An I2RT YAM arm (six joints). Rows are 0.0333 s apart.
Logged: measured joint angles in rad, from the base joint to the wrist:
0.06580 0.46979 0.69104 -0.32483 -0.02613 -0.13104
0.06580 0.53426 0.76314 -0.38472 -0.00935 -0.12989
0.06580 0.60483 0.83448 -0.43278 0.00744 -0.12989
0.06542 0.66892 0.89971 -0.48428 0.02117 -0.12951
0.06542 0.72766 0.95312 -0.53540 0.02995 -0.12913
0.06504 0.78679 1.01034 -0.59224 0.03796 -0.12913
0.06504 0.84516 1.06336 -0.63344 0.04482 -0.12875
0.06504 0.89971 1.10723 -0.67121 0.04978 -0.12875
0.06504 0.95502 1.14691 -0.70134 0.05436 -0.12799
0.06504 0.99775 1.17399 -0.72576 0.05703 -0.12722
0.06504 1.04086 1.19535 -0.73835 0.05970 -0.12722
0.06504 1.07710 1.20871 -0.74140 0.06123 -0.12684
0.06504 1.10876 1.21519 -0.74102 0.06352 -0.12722
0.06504 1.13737 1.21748 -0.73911 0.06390 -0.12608
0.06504 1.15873 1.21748 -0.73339 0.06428 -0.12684
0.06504 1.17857 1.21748 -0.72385 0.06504 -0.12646
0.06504 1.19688 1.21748 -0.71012 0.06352 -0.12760
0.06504 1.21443 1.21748 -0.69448 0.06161 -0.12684
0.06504 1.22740 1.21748 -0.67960 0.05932 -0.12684
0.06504 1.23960 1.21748 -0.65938 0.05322 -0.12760
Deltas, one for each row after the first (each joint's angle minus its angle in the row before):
0.00000 0.06447 0.07210 -0.05989 0.01678 0.00115
0.00000 0.07057 0.07134 -0.04806 0.01679 0.00000
-0.00038 0.06409 0.06523 -0.05150 0.01373 0.00038
0.00000 0.05874 0.05341 -0.05112 0.00878 0.00038
-0.00038 0.05913 0.05722 -0.05684 0.00801 0.00000
0.00000 0.05837 0.05302 -0.04120 0.00686 0.00038
0.00000 0.05455 0.04387 -0.03777 0.00496 0.00000
0.00000 0.05531 0.03968 -0.03013 0.00458 0.00076
0.00000 0.04273 0.02708 -0.02442 0.00267 0.00077
0.00000 0.04311 0.02136 -0.01259 0.00267 0.00000
0.00000 0.03624 0.01336 -0.00305 0.00153 0.00038
0.00000 0.03166 0.00648 0.00038 0.00229 -0.00038
0.00000 0.02861 0.00229 0.00191 0.00038 0.00114
0.00000 0.02136 0.00000 0.00572 0.00038 -0.00076
0.00000 0.01984 0.00000 0.00954 0.00076 0.00038
0.00000 0.01831 0.00000 0.01373 -0.00152 -0.00114
0.00000 0.01755 0.00000 0.01564 -0.00191 0.00076
0.00000 0.01297 0.00000 0.01488 -0.00229 0.00000
0.00000 0.01220 0.00000 0.02022 -0.00610 -0.00076

